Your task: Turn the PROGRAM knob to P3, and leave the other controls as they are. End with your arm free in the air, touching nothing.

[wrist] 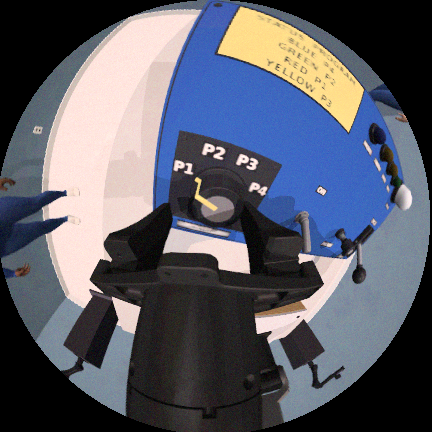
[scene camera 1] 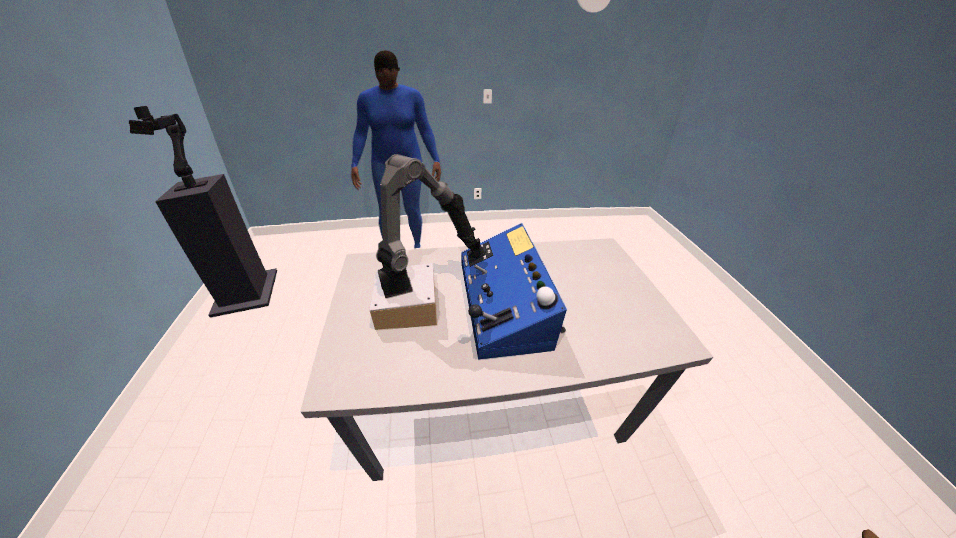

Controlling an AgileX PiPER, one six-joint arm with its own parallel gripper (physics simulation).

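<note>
The PROGRAM knob is a round black knob with a grey centre and a yellow pointer line, which points toward P1. It sits on a dark plate marked P1, P2, P3 and P4, at one end of the blue console. My gripper is open, down close over the knob, with one fingertip on each side of it. No grip on the knob shows; whether a finger touches it, I cannot tell. In the scene view the gripper hides most of the knob.
A metal toggle is near the right finger. Farther along are a small black joystick, a slide lever, and a white dome beside a row of round lamps or buttons. A yellow card is on the console.
</note>
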